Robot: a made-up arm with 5 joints. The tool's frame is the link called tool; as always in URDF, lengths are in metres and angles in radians.
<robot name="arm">
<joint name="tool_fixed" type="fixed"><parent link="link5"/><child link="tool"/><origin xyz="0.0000 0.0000 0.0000" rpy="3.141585 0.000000 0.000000"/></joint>
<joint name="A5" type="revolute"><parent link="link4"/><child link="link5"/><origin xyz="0.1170 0.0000 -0.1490"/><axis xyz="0 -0.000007 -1"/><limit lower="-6.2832" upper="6.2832" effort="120" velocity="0.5"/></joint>
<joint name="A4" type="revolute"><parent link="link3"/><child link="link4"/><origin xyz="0.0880 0.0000 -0.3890"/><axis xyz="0 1 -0.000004"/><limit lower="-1.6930" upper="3.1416" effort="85" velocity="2.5"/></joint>
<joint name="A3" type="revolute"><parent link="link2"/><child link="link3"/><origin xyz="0.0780 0.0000 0.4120"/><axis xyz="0 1 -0.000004"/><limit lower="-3.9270" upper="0.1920" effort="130" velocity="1.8"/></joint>
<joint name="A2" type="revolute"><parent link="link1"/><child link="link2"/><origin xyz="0.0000 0.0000 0.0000"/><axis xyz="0 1 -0.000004"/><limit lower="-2.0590" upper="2.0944" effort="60" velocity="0.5"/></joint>
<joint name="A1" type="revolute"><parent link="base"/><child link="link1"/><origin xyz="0.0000 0.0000 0.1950"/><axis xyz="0 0 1"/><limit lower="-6.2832" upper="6.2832" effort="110" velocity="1.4"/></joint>
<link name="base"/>
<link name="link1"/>
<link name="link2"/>
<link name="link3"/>
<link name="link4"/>
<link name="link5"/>
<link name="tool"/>
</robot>
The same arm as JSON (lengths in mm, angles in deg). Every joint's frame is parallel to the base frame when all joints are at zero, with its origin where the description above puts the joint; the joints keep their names.
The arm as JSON. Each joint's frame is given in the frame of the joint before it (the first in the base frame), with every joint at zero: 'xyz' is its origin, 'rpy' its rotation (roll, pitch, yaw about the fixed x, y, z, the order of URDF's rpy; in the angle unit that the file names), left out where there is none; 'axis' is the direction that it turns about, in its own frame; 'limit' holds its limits. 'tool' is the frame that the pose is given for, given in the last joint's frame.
{"units": {"length": "mm", "angle": "deg"}, "joints": [
  {"name": "A1", "type": "revolute", "origin": {"xyz": [0.0, 0.0, 195.0]}, "axis": [0.0, 0.0, 1.0], "limit": {"lower": -360.0, "upper": 360.0}},
  {"name": "A2", "type": "revolute", "origin": {"xyz": [0.0, 0.0, 0.0]}, "axis": [0.0, 1.0, 0.0], "limit": {"lower": -117.97, "upper": 120.0}},
  {"name": "A3", "type": "revolute", "origin": {"xyz": [78.0, 0.0, 412.0]}, "axis": [0.0, 1.0, 0.0], "limit": {"lower": -225.0, "upper": 11.0}},
  {"name": "A4", "type": "revolute", "origin": {"xyz": [88.0, 0.0, -389.0]}, "axis": [0.0, 1.0, 0.0], "limit": {"lower": -97.0, "upper": 180.0}},
  {"name": "A5", "type": "revolute", "origin": {"xyz": [117.0, 0.0, -149.0]}, "axis": [0.0, 0.0, -1.0], "limit": {"lower": -360.0, "upper": 360.0}}
], "tool": {"origin": {"xyz": [0.0, 0.0, 0.0], "rpy": [180.0, 0.0, 0.0]}}}

